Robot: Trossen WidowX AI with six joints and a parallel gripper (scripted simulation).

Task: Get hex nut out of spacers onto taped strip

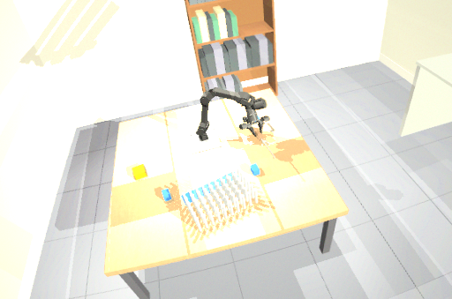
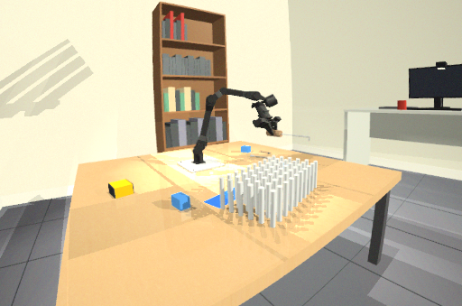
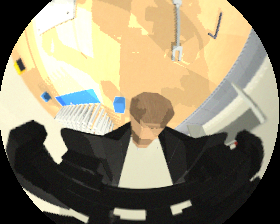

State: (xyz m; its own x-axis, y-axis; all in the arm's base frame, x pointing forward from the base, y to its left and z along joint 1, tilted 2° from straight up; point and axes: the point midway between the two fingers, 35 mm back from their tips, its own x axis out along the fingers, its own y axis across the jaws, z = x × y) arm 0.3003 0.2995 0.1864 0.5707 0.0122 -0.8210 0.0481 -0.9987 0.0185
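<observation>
My gripper tip is 100 mm short of the brown stick-like tool. From my gripper tip the other things lie so: blue taped strip 370 mm to the right, 170 mm below, 130 mm ahead; thin grey tool 160 mm below, 160 mm behind, 70 mm to the left.
</observation>
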